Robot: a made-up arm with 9 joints.
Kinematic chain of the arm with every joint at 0, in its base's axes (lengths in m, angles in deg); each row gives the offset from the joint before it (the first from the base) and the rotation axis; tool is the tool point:
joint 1: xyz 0 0 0.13 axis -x
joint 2: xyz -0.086 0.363 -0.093 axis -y
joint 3: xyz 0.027 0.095 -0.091 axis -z
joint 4: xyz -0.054 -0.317 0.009 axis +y
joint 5: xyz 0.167 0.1 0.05 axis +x
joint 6: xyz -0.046 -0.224 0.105 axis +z
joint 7: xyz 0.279 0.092 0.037 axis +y
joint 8: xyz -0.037 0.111 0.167 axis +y
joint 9: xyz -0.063 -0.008 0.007 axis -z
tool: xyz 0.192 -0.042 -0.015
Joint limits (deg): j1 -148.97..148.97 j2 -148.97..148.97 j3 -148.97..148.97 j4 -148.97..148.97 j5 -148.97..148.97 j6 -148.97..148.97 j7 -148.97..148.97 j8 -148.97..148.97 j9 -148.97..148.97
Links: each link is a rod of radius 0.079 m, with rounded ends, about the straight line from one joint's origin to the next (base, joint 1, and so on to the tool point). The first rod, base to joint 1, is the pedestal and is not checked.
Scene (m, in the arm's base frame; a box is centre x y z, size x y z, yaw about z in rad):
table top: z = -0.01
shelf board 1: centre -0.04 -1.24 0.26 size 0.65 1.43 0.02 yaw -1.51
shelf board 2: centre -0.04 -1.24 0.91 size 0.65 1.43 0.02 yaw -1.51
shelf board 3: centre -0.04 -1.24 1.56 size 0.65 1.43 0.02 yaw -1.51
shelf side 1: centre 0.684 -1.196 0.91 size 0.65 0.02 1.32 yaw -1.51
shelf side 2: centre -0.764 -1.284 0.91 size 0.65 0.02 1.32 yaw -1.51
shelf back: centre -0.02 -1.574 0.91 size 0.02 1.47 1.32 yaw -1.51
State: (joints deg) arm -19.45 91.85 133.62 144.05 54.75 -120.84 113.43 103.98 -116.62
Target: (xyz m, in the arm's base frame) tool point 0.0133 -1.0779 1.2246
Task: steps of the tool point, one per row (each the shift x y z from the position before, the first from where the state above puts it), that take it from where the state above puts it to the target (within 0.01 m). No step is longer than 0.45 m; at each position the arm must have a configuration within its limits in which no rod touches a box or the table.
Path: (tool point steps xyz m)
1: 0.0399 -0.0985 0.3898
2: 0.0445 -0.2066 0.3492
3: 0.0491 -0.2983 0.2788
4: 0.0534 -0.3656 0.1850
5: 0.0569 -0.4030 0.0760
6: 0.0604 -0.4074 -0.0382
7: 0.0631 -0.3789 -0.1476
8: 0.0651 -0.3214 -0.2430

